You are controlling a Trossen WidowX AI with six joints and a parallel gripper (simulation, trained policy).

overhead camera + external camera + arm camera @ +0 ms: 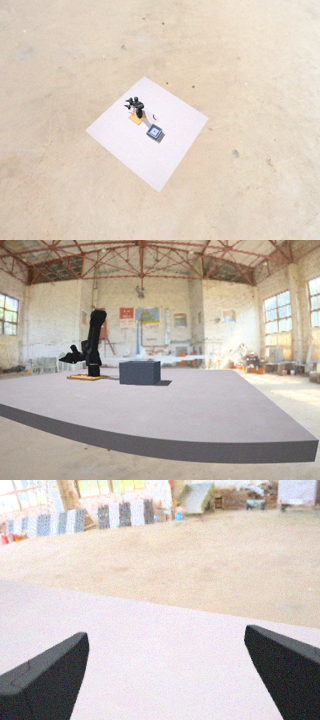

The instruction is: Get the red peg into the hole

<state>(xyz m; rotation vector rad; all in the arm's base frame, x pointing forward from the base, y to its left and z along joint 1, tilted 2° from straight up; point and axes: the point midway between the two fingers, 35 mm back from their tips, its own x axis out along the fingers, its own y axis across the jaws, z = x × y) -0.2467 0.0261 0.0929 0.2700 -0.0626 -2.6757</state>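
My gripper tip is now 450 mm short of the red peg, 90 mm to the right of it and 60 mm above it. Round my gripper tip: blue-grey box 600 mm ahead, 110 mm to the right, 70 mm below.
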